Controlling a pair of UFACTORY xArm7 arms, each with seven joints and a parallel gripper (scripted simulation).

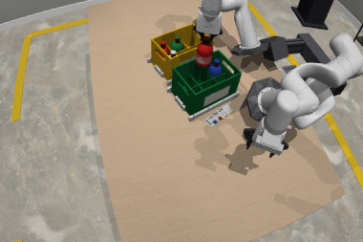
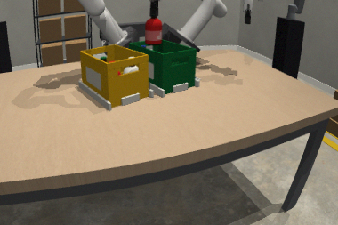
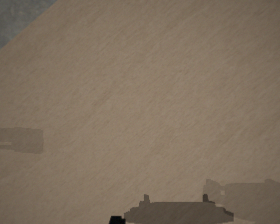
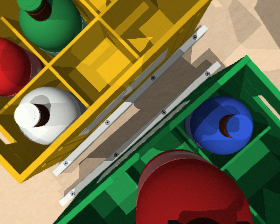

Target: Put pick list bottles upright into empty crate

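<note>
Now: the green crate 20 mm behind my right hand, 40 mm to the left of it and 250 mm below it. From my right hand the other things lie so: yellow crate: 80 mm ahead, 190 mm to the right, 250 mm below; then white bottle: 130 mm ahead, 100 mm to the right, 250 mm below; then blue bottle: 80 mm behind, 40 mm to the right, 250 mm below.
</note>
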